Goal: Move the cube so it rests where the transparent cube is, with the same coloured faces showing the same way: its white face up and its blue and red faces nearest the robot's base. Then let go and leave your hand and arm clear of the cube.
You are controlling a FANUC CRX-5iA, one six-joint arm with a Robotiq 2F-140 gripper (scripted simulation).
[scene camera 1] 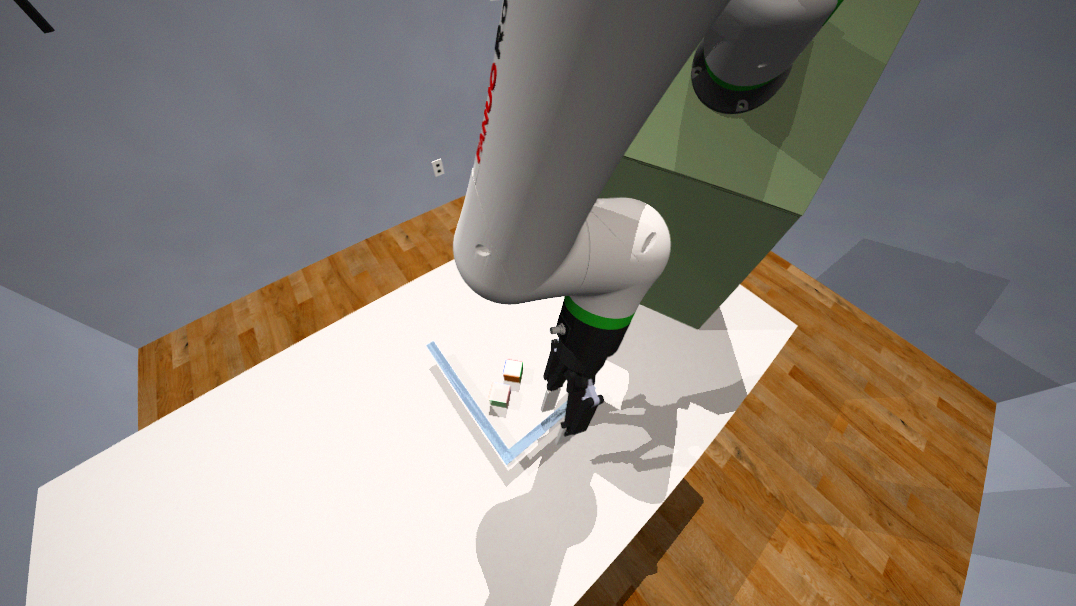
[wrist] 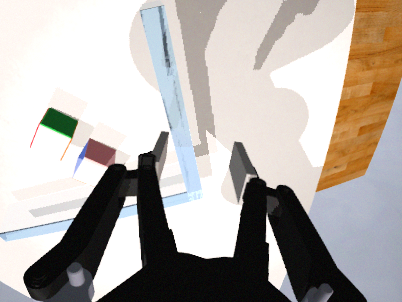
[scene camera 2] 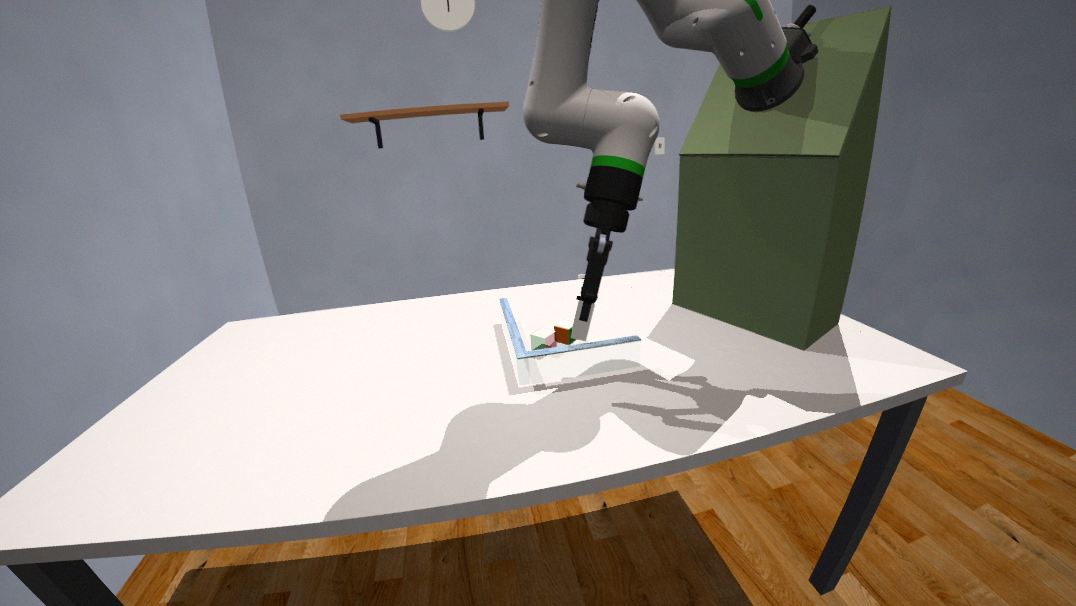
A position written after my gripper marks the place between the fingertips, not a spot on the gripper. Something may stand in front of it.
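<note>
From scene camera 1 you'd see my gripper [scene camera 1: 554,424], and scene camera 2 shows the gripper [scene camera 2: 578,334] too. The wrist view has my gripper [wrist: 199,149] in it as well, along with a cube [wrist: 55,131] and a transparent cube [wrist: 94,159].
</note>
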